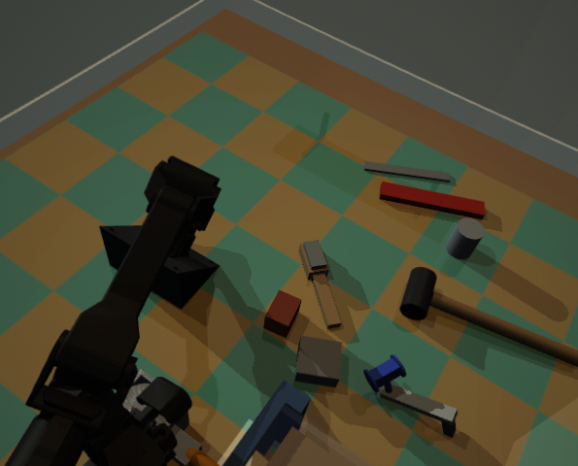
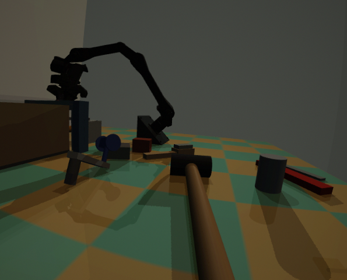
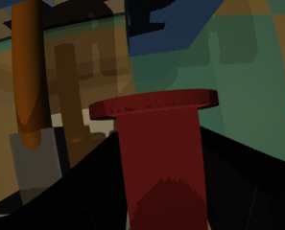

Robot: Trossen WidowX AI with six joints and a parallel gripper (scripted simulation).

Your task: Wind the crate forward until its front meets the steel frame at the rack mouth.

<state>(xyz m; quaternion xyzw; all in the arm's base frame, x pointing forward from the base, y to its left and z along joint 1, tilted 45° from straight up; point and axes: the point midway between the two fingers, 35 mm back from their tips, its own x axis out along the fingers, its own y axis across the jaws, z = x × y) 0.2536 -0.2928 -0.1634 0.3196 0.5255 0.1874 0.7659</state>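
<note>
Now: the red-knobbed winch handle 40 mm behind my gripper tip, 30 mm to the left of it and 30 mm below it. Round my gripper tip: clear-panelled cubby: 320 mm ahead, 80 mm to the left, 20 mm below; red cylindrical grip: 20 mm behind; boxy winch: 100 mm behind, 70 mm to the left, 100 mm below.
</note>
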